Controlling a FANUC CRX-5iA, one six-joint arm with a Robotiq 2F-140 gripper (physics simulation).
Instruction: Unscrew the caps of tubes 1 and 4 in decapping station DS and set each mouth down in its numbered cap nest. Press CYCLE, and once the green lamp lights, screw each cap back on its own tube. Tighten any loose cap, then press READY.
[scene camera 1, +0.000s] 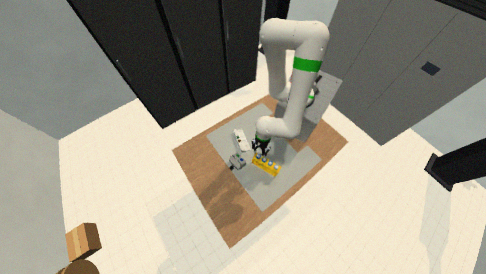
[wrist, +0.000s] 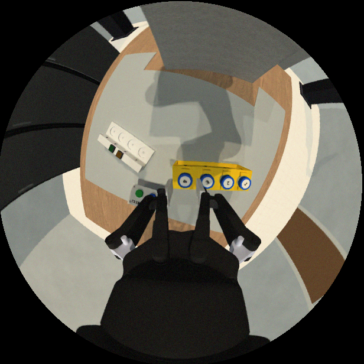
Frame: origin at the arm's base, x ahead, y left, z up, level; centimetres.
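Where they show: gripper, fingertip midpoint: (scene camera 1: 258, 155).
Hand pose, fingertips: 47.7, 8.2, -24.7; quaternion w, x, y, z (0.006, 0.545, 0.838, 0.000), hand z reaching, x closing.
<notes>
Each offset is from my fingertips to the top centre of the thing, as dx, dy, dz. Level surfaces: height alone.
The yellow rack @[-2.8, +7.3, -3.8] (scene camera 1: 265, 170) (wrist: 217, 187) holds tubes with numbered white, blue-rimmed caps: cap 4 (wrist: 185, 181), cap 3 (wrist: 207, 181), cap 2 (wrist: 227, 182) and cap 1 (wrist: 244, 183). My gripper (scene camera 1: 259, 151) (wrist: 184, 184) is partly open and empty at the cap 4 end, its fingertips on either side of cap 4's line of view. The right fingertip overlaps cap 3's edge in the wrist view. The white nest block @[-1.4, -23.5, -8.7] (scene camera 1: 241, 140) (wrist: 131, 159) has empty round nests, a dark green lamp (wrist: 112, 148) and a brown lamp (wrist: 119, 154). Neither looks lit.
The grey button box @[+13.2, -8.8, -5.7] (scene camera 1: 237, 162) (wrist: 146, 185) stands beside the rack's cap 4 end, with a green button (wrist: 139, 193) and a blue button (wrist: 153, 196) partly hidden by a finger. The grey mat @[dz -14.1] (scene camera 1: 263, 200) (wrist: 105, 95) lies on the wooden table @[dz -14.3] (scene camera 1: 187, 155) (wrist: 100, 212).
</notes>
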